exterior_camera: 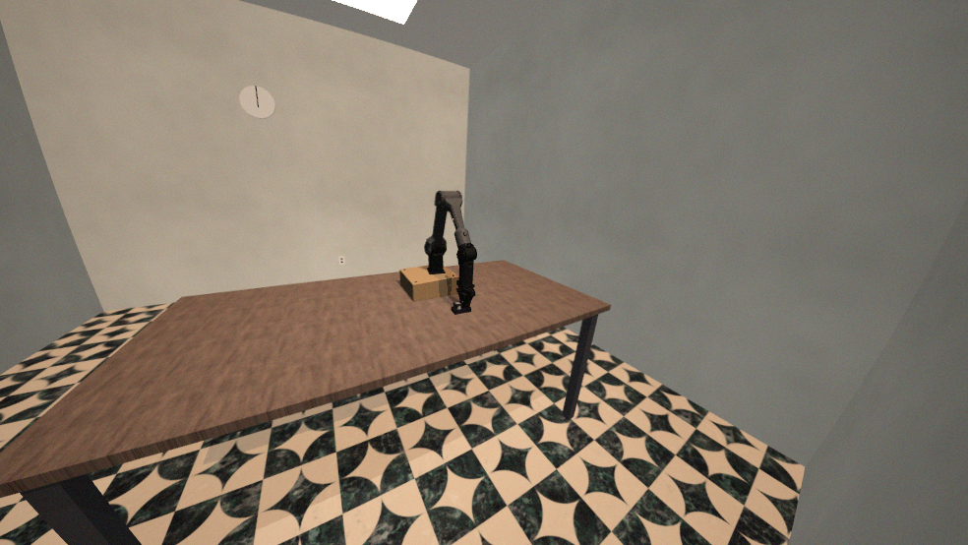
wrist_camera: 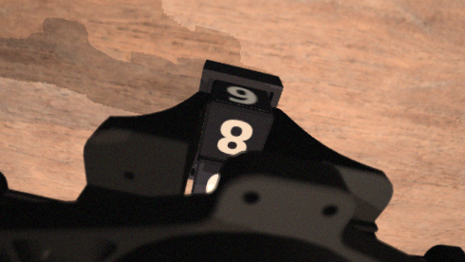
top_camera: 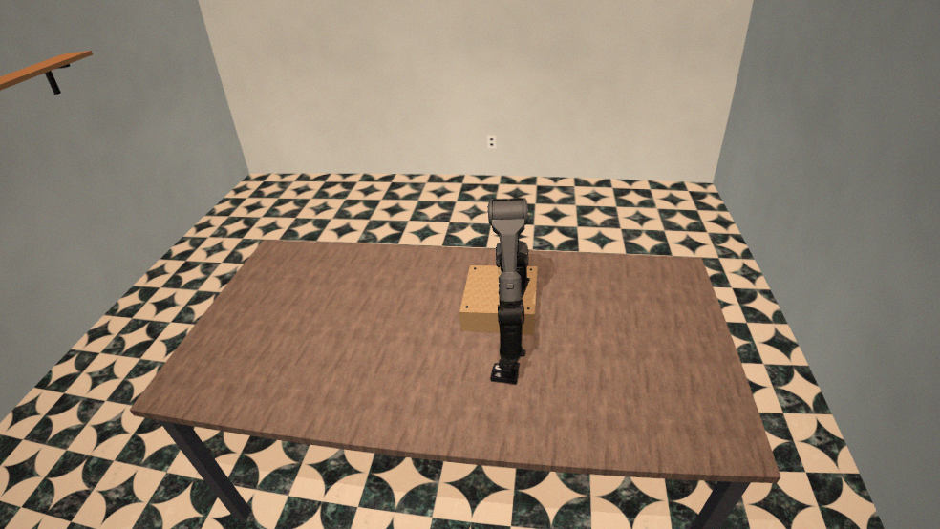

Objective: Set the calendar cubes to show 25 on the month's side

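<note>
Now: hand 2 cm to the left of the tray and 2 cm above it. Also, from my hand: dark cube 3 cm to the right.
</note>
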